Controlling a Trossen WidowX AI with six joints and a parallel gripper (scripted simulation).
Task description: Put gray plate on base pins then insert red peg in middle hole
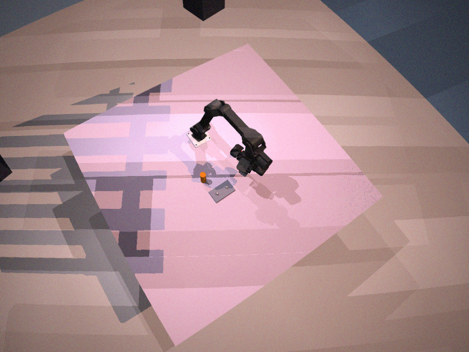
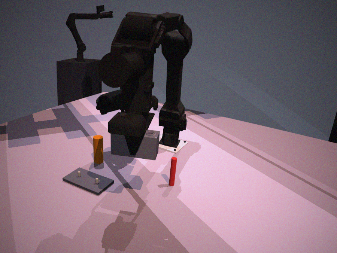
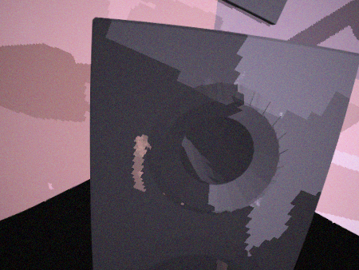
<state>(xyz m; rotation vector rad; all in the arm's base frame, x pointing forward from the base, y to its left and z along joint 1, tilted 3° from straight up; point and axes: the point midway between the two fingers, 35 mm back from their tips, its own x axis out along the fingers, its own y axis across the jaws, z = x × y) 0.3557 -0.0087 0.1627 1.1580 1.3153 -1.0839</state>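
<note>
Right now the dark flat base is 30 mm behind my gripper tip, 140 mm to the right of it and 130 mm below it. From my gripper tip the other things lie so: orange cylinder (140 mm behind, 170 mm to the right, 100 mm below); then gray plate (30 mm above); then red peg (110 mm behind, 70 mm to the left, 100 mm below).
</note>
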